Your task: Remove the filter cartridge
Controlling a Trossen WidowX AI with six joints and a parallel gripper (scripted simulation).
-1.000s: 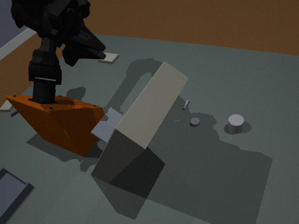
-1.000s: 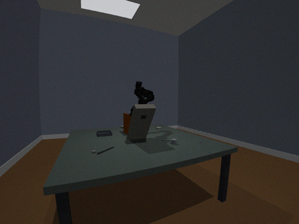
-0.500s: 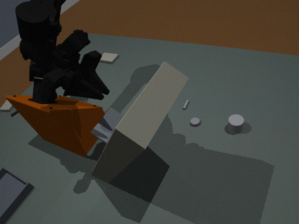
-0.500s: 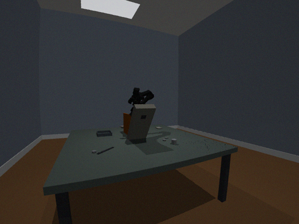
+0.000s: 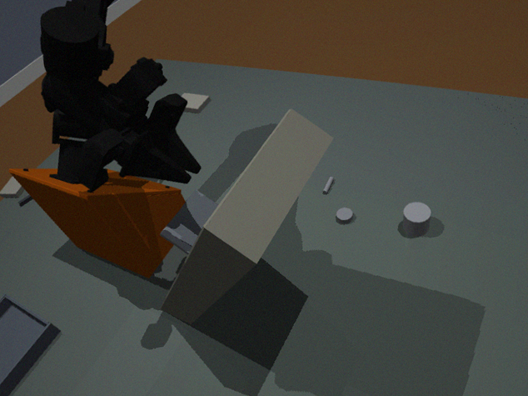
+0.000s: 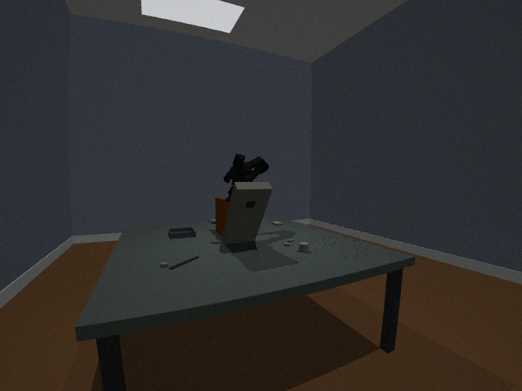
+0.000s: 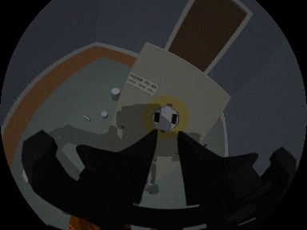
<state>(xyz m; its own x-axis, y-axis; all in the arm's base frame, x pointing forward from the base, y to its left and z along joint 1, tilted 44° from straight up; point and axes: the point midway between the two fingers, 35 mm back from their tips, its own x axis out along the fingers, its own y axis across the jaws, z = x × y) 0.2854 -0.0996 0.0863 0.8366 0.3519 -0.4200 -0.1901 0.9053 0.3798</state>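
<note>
Now: the round filter cartridge 50 mm ahead of my gripper tip and 40 mm below it. Also, from my gripper tip: beige service panel 10 mm ahead, 110 mm below; pin 40 mm ahead, 270 mm to the left, 290 mm below; dark tray 390 mm behind, 270 mm to the right, 280 mm below.
</note>
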